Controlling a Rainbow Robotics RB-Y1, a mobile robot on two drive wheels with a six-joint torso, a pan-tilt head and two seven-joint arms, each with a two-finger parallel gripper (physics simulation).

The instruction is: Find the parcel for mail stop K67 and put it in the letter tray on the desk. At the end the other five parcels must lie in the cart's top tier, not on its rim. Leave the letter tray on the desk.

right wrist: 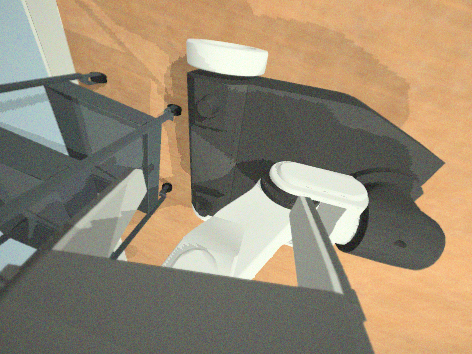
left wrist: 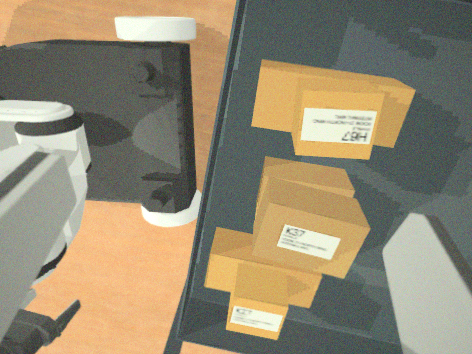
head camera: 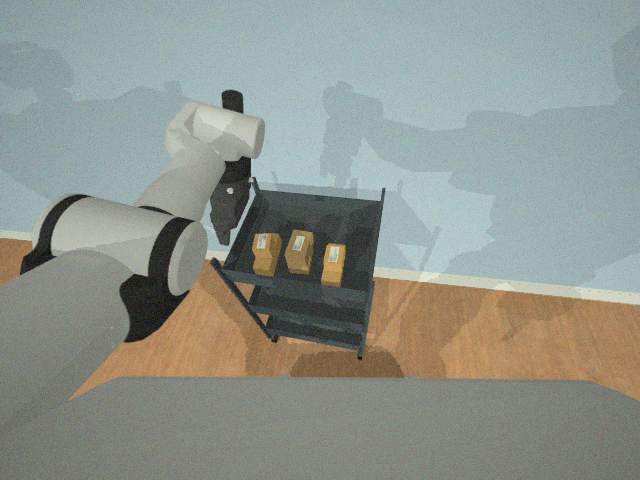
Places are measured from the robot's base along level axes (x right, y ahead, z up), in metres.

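Pixels of known places: left gripper, fingertip midpoint: [left wrist: 235, 205] [head camera: 232, 225]; right gripper, fingertip midpoint: [right wrist: 220, 192] [left wrist: 56, 297].
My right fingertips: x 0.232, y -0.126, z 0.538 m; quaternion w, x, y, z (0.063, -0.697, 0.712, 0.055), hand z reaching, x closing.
Note:
Behind a point stands the place of what it marks.
The dark cart [head camera: 305, 285] {y 0.222, x -0.106, z 0.713 m} [left wrist: 425, 165] {y 0.464, x -0.162, z 0.664 m} [right wrist: 112, 115] {y 0.374, x 0.045, z 0.133 m} holds parcels in its top tier, in three groups. At the head view's left a parcel [head camera: 267, 249] {y 0.313, x -0.214, z 0.764 m} [left wrist: 336, 125] {y 0.341, x -0.235, z 0.766 m} has an upside-down label that looks like H67. The middle brown parcel [head camera: 299, 250] {y 0.307, x -0.121, z 0.763 m} [left wrist: 310, 240] {y 0.334, x -0.127, z 0.764 m} is labelled K37. The right one [head camera: 333, 258] {y 0.276, x -0.025, z 0.766 m} [left wrist: 257, 320] {y 0.291, x -0.021, z 0.766 m} has a blurred label, perhaps K27. Unlabelled sides of other parcels show beneath or against them. My left gripper [head camera: 223, 241] [left wrist: 235, 205] {y 0.280, x -0.257, z 0.920 m} is open near the cart's left side. My right gripper [right wrist: 220, 192] {y -0.126, x 0.232, z 0.539 m} is open and empty, away from the parcels. No K67 label, letter tray or desk shows.
The cart's corner posts rise above its rim, and lower tiers [head camera: 315, 320] {y 0.222, x -0.105, z 0.431 m} lie beneath. The pale blue wall [head camera: 465, 77] {y 0.612, x 0.319, z 1.059 m} stands behind it. My dark wheeled base [left wrist: 125, 150] {y -0.102, x 0.051, z 0.169 m} [right wrist: 300, 115] {y -0.210, x 0.182, z 0.170 m} shows beside the cart. A broad grey surface [head camera: 330, 428] {y -0.132, x -0.002, z 1.343 m} spans the head view's bottom.

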